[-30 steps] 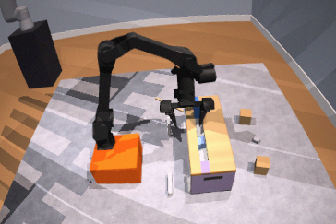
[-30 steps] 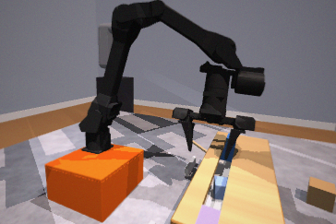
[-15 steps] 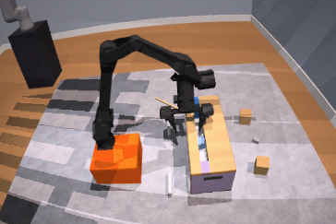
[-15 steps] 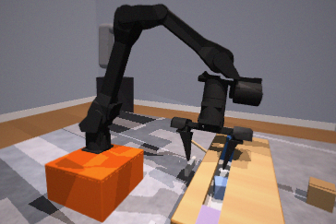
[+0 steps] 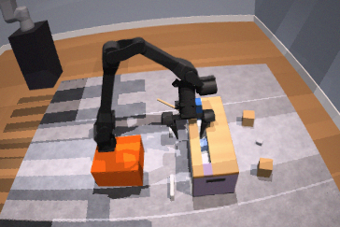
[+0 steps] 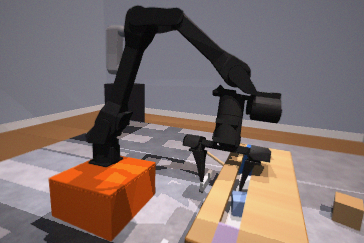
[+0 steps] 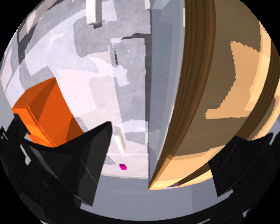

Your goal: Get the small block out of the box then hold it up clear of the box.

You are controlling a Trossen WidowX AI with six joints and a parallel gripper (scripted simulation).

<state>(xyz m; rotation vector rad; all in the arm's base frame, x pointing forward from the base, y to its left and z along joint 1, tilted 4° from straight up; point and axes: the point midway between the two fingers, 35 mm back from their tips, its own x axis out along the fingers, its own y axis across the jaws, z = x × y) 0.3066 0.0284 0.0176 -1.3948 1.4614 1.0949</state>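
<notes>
The box is 30 mm ahead of my gripper tip, 10 mm to the right of it and 20 mm below it. Also, from my gripper tip: pale blue block: 50 mm ahead, 40 mm to the right; thin wooden stick: 70 mm behind, 300 mm to the left, 80 mm below; grey piece: 290 mm ahead, 20 mm to the left, 80 mm below.
</notes>
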